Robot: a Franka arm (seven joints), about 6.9 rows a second.
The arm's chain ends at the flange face. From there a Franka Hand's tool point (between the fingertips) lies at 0.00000 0.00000 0.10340 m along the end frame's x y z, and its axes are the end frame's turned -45 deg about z.
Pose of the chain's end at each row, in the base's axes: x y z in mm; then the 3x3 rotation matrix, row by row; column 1 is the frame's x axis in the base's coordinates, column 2 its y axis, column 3 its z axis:
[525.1, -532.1, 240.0], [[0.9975, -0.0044, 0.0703], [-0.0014, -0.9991, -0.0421], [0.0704, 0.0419, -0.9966]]
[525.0, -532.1, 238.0], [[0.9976, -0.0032, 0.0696], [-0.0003, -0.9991, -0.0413], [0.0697, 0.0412, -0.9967]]
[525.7, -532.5, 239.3], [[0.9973, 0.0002, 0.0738], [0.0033, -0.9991, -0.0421], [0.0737, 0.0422, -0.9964]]
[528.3, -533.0, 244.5], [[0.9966, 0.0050, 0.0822], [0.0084, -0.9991, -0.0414], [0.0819, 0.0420, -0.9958]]
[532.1, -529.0, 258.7], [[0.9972, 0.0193, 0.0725], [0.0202, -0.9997, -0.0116], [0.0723, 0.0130, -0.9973]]
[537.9, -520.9, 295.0], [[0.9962, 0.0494, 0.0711], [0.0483, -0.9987, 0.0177], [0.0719, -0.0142, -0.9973]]
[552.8, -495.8, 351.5], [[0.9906, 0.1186, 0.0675], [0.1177, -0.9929, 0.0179], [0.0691, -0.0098, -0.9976]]
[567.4, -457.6, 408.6], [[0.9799, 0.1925, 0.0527], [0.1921, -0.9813, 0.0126], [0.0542, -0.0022, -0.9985]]
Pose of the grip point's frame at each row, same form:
[532.4, -536.5, 137.0], [[0.7085, 0.7022, 0.0703], [0.7055, -0.7075, -0.0421], [0.0202, 0.0794, -0.9966]]
[532.2, -536.4, 134.9], [[0.7077, 0.7031, 0.0696], [0.7063, -0.7067, -0.0413], [0.0202, 0.0784, -0.9967]]
[533.3, -536.9, 136.3], [[0.7051, 0.7053, 0.0738], [0.7088, -0.7041, -0.0421], [0.0223, 0.0820, -0.9964]]
[536.8, -537.3, 141.5], [[0.7012, 0.7082, 0.0822], [0.7124, -0.7005, -0.0414], [0.0282, 0.0876, -0.9958]]
[539.6, -530.2, 155.6], [[0.6915, 0.7188, 0.0725], [0.7212, -0.6926, -0.0116], [0.0419, 0.0603, -0.9973]]
[545.3, -519.1, 191.9], [[0.6695, 0.7394, 0.0711], [0.7403, -0.6720, 0.0177], [0.0609, 0.0408, -0.9973]]
[559.8, -493.9, 248.3], [[0.6166, 0.7843, 0.0675], [0.7853, -0.6189, 0.0179], [0.0558, 0.0419, -0.9976]]
[572.8, -456.3, 305.4], [[0.5568, 0.8290, 0.0527], [0.8297, -0.5580, 0.0126], [0.0399, 0.0368, -0.9985]]

